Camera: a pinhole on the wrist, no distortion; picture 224 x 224 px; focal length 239.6 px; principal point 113.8 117.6 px. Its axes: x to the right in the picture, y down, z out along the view. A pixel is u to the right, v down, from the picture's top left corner.
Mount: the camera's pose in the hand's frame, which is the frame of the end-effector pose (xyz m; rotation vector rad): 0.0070 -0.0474 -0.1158 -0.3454 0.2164 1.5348
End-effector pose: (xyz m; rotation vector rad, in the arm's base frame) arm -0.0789 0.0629 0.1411 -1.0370 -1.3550 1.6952
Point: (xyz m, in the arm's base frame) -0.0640 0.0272 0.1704
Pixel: 74 193
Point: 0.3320 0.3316 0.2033
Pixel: behind the camera
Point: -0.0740 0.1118 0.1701
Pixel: 51 16
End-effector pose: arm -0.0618 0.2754 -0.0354 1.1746 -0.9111 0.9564
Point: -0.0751 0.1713 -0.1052
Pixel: 54 199
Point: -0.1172 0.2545 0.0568
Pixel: 199 26
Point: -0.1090 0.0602 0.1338
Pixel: 107 27
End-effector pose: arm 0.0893 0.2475 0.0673 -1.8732 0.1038 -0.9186
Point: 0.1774 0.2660 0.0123
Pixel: 152 82
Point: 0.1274 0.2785 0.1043
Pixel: 48 54
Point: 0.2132 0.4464 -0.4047
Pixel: 193 215
